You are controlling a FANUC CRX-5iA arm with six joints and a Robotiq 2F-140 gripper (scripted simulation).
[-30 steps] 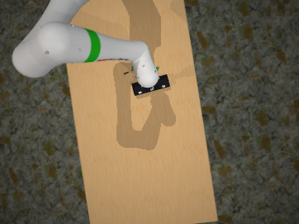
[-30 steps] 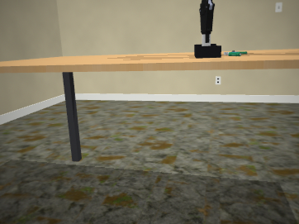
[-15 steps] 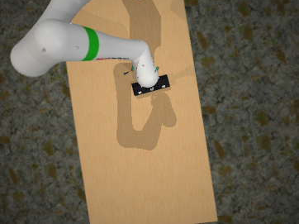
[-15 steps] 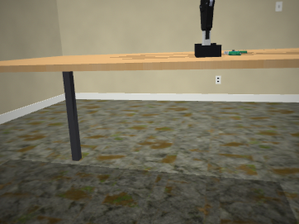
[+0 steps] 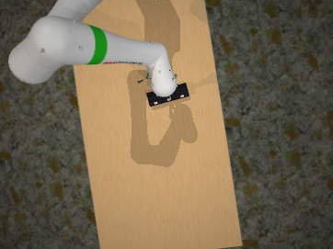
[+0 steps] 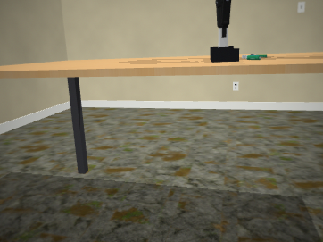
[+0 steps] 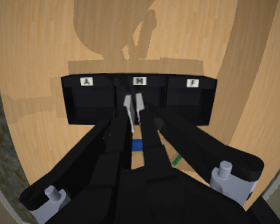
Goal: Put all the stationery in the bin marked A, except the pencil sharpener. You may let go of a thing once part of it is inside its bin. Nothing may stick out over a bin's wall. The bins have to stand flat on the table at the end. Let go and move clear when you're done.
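The black bin lies 10 mm to the right of my hand and 50 mm below it. From my hand the other things lie so: small dark item 160 mm behind, 120 mm to the right, 70 mm below; then grey-white pencil sharpener 110 mm behind, 60 mm to the right, 70 mm below; then blue eraser 110 mm behind, 10 mm to the left, 70 mm below.
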